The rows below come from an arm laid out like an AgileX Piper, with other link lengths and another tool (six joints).
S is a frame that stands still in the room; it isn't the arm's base.
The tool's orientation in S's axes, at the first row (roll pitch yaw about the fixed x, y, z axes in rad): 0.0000 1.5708 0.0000
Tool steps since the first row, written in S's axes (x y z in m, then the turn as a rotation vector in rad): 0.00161 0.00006 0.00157 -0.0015 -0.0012 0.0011; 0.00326 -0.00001 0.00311 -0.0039 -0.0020 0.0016; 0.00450 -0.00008 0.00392 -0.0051 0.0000 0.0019; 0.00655 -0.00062 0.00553 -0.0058 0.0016 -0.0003; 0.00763 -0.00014 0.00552 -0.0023 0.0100 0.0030; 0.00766 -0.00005 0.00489 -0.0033 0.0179 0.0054; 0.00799 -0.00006 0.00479 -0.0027 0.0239 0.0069; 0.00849 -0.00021 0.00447 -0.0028 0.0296 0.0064; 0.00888 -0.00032 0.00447 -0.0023 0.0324 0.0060
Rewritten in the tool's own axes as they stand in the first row. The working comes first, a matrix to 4 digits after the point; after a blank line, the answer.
The tool's axes in the first row as the columns of a matrix, in S's axes (used below as rounded here):
0.0000 0.0000 1.0000
0.0000 1.0000 0.0000
-1.0000 0.0000 0.0000

-0.00157 0.00006 0.00161 -0.0011 -0.0012 -0.0015; -0.00311 -0.00001 0.00326 -0.0016 -0.0020 -0.0039; -0.00392 -0.00008 0.00450 -0.0019 0.0000 -0.0051; -0.00553 -0.00062 0.00655 0.0003 0.0016 -0.0058; -0.00552 -0.00014 0.00763 -0.0030 0.0100 -0.0023; -0.00489 -0.00005 0.00766 -0.0054 0.0179 -0.0033; -0.00479 -0.00006 0.00799 -0.0069 0.0239 -0.0027; -0.00447 -0.00021 0.00849 -0.0064 0.0296 -0.0028; -0.00447 -0.00032 0.00888 -0.0060 0.0324 -0.0023
